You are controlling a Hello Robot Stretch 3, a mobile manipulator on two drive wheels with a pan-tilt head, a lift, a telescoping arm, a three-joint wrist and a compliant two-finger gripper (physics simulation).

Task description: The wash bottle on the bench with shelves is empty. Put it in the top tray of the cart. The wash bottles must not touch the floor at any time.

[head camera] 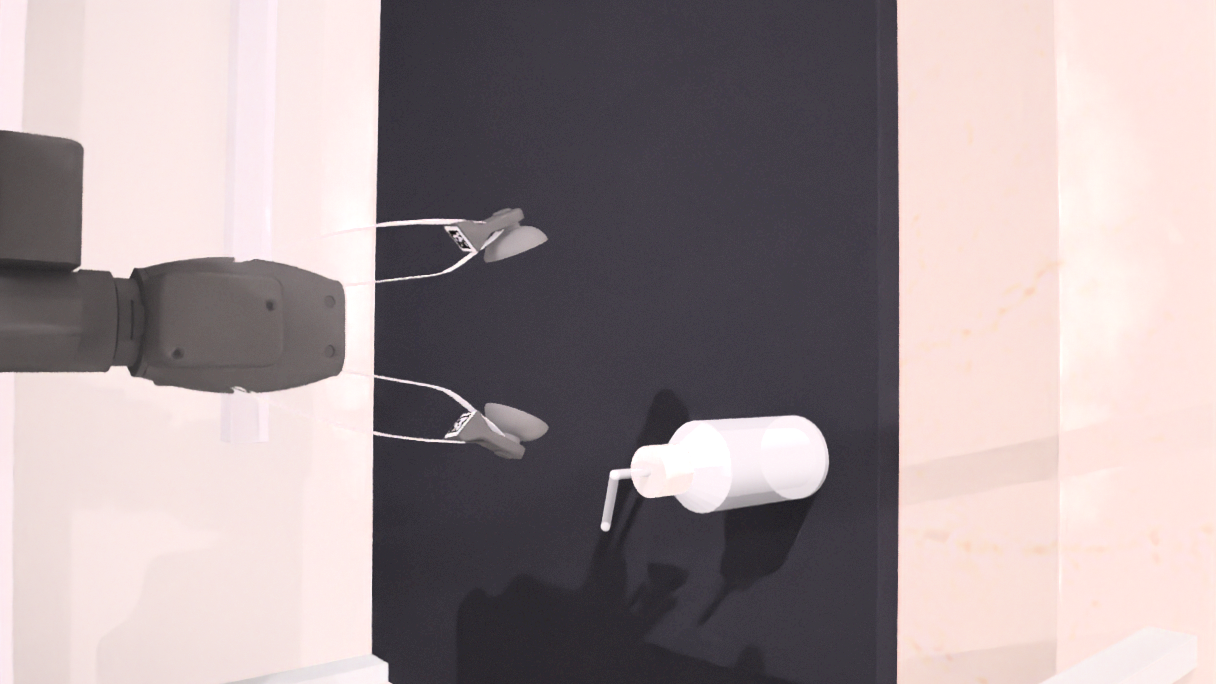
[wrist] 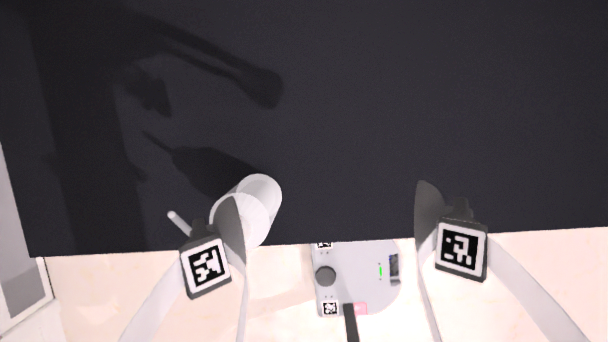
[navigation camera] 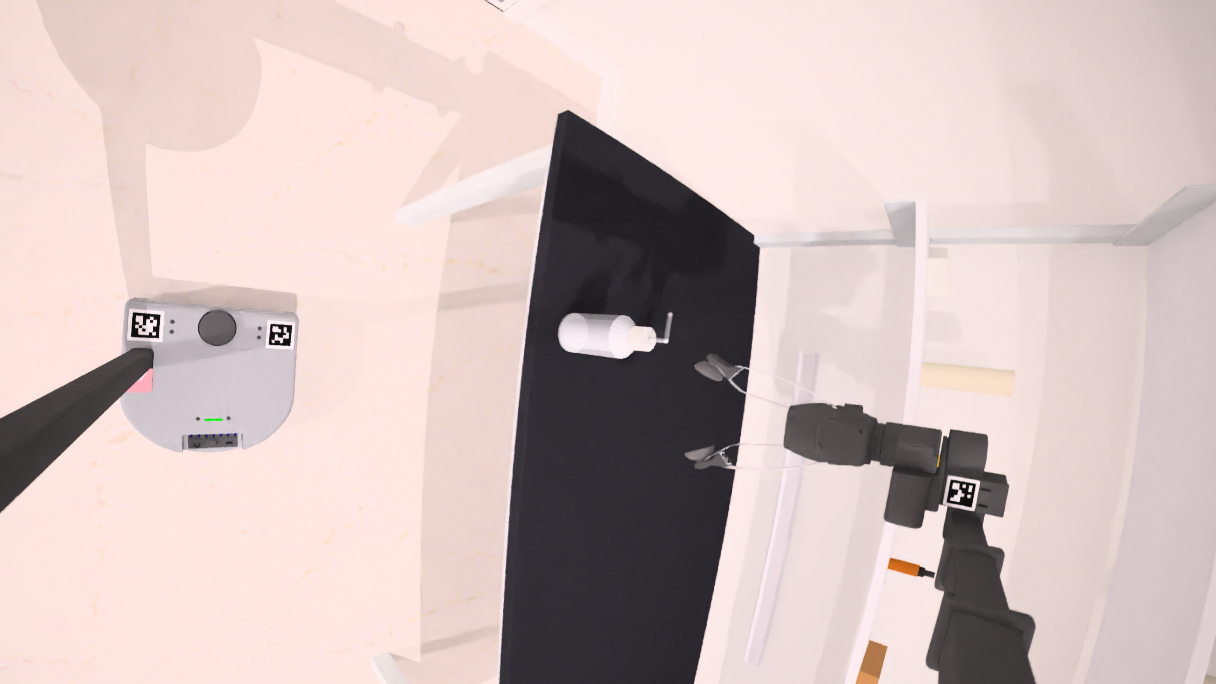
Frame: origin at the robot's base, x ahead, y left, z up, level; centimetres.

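Where they show: gripper, fingertip midpoint: point(head camera: 541, 333) point(navigation camera: 691, 409); robot's base at its link origin: point(navigation camera: 217, 326).
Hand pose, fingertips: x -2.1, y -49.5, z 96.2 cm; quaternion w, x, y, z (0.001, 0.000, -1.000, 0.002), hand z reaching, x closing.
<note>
Each offset is from my fingertips to the top centre of the thing. Level surfaces: height alone.
The white wash bottle @[dz -2.6, dx +9.3, dy +2.9 cm] point(head camera: 744, 463) point(navigation camera: 595, 336) point(wrist: 265, 192) stands upright on the black top of the bench @[dz -20.0 cm] point(head camera: 637, 170) point(navigation camera: 612, 552) point(wrist: 350, 100), near the edge on the robot's side, with its bent spout pointing sideways. My gripper point(head camera: 516, 332) point(navigation camera: 707, 413) point(wrist: 326, 213) is open and empty, over the far part of the bench with its fingers towards the robot base. The bottle is off to one side, apart from the fingers in the head and navigation views. In the wrist view it lies beyond the left finger, which covers part of it and hides the cap. The cart does not show.
The robot base point(navigation camera: 212, 382) point(wrist: 357, 277) is on the floor in front of the bench. Behind the bench top, the shelf side holds a cream cylinder @[dz +43.5, dx +7.4, dy -52.8 cm] point(navigation camera: 969, 379), an orange-handled tool @[dz +34.9, dx -32.5, dy -48.1 cm] point(navigation camera: 903, 566) and a brown block @[dz +29.7, dx -56.8, dy -45.3 cm] point(navigation camera: 872, 661). The arm reaches over there.
</note>
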